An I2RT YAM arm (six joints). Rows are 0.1 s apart.
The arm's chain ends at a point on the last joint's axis. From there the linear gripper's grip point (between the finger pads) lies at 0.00 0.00 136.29 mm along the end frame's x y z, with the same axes.
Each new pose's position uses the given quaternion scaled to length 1; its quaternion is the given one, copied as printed.
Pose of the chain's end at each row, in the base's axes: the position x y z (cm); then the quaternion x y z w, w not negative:
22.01, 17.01, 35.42, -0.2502, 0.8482, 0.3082, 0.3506
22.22, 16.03, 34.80, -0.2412, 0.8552, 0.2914, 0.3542
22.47, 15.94, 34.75, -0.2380, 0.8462, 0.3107, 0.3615
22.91, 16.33, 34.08, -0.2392, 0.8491, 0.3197, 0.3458
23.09, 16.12, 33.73, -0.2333, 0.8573, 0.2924, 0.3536
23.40, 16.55, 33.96, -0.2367, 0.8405, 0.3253, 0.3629
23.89, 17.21, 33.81, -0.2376, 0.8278, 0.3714, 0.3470
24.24, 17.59, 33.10, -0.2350, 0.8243, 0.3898, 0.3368
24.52, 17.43, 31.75, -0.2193, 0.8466, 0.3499, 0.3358
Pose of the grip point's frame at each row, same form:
28.01, 26.53, 27.73, -0.2502, 0.8482, 0.3082, 0.3506
28.56, 25.15, 26.91, -0.2412, 0.8552, 0.2914, 0.3542
28.79, 25.45, 27.31, -0.2380, 0.8462, 0.3107, 0.3615
28.83, 25.98, 26.50, -0.2392, 0.8491, 0.3197, 0.3458
29.49, 25.20, 25.84, -0.2333, 0.8573, 0.2924, 0.3536
29.62, 26.34, 26.81, -0.2367, 0.8405, 0.3253, 0.3629
29.31, 27.84, 27.22, -0.2376, 0.8278, 0.3714, 0.3470
29.31, 28.50, 26.70, -0.2350, 0.8243, 0.3898, 0.3368
30.18, 27.51, 24.53, -0.2193, 0.8466, 0.3499, 0.3358

